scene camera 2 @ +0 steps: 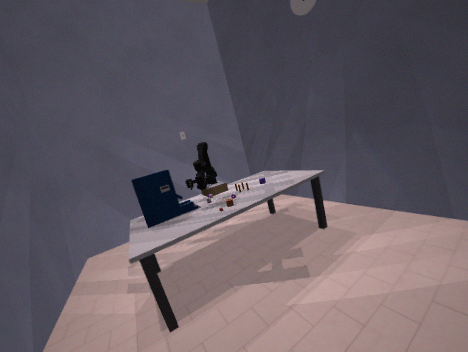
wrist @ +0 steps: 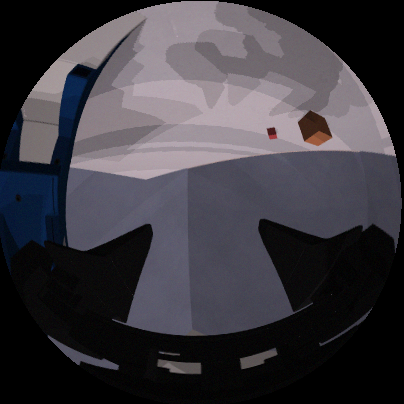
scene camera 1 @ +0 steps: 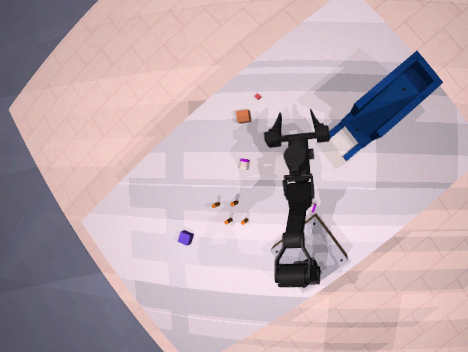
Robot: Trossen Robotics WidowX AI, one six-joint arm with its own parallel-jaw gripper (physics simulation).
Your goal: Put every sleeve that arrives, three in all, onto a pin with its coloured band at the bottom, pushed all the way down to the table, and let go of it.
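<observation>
My gripper [scene camera 1: 296, 114] [wrist: 205, 227] is open and empty, fingers wide apart, beyond the sleeves and beside the blue chute. A pale sleeve with a purple band [scene camera 1: 244, 164] [scene camera 2: 233, 196] lies on its side left of the arm. Another banded sleeve [scene camera 1: 313, 207] [scene camera 2: 210, 195] lies beside the arm, partly hidden by it in scene view 1. A small greyish sleeve [scene camera 2: 209, 200] shows in front of it in scene view 2; the arm hides that spot in scene view 1. Four orange-topped pins [scene camera 1: 228, 221] [scene camera 2: 239, 188] stand bare. No sleeve shows in the wrist view.
The blue chute [scene camera 1: 390, 100] [scene camera 2: 155, 197] [wrist: 35, 187] with a white end plate [scene camera 1: 342, 143] is right of the gripper. An orange block [scene camera 1: 243, 116] [scene camera 2: 229, 202] [wrist: 315, 129], a red cube [scene camera 1: 258, 96] [scene camera 2: 221, 209] [wrist: 271, 133] and a purple cube [scene camera 1: 185, 237] [scene camera 2: 262, 180] lie on the table.
</observation>
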